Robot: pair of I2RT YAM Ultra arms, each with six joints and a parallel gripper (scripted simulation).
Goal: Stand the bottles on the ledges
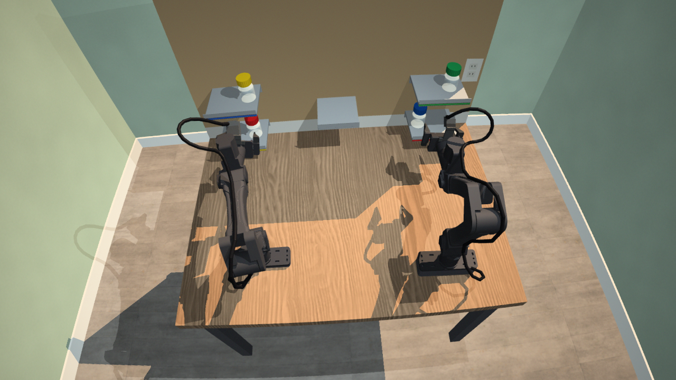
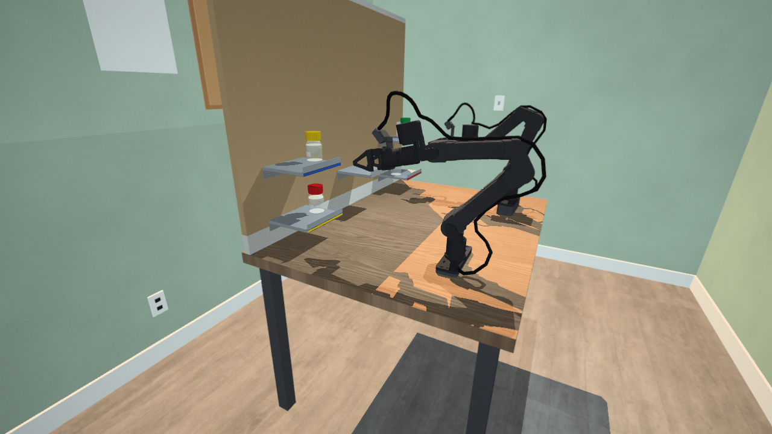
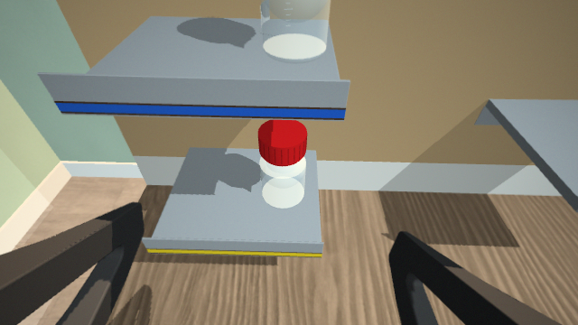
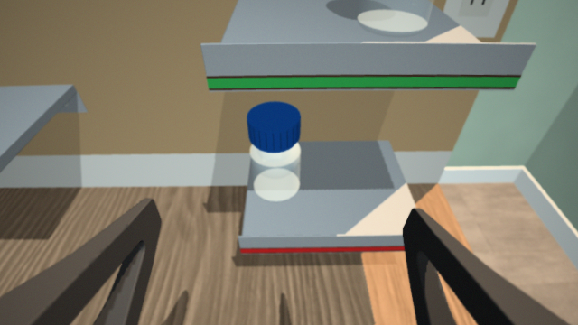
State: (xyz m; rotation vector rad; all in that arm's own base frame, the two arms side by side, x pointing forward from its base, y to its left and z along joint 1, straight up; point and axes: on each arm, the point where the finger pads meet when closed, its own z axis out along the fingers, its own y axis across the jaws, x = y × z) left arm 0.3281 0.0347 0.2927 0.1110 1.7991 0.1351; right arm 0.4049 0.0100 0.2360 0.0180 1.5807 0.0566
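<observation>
Right now the red-capped bottle is 20 cm ahead of my left hand, 16 cm below it and 3 cm to the left of it. From my left hand the other things lie so: brown wall panel: 35 cm ahead, 31 cm to the right, 15 cm above; then blue-capped bottle: 65 cm to the right, 28 cm ahead, 16 cm below; then yellow-capped bottle: 21 cm ahead, 3 cm above, 2 cm to the left.
</observation>
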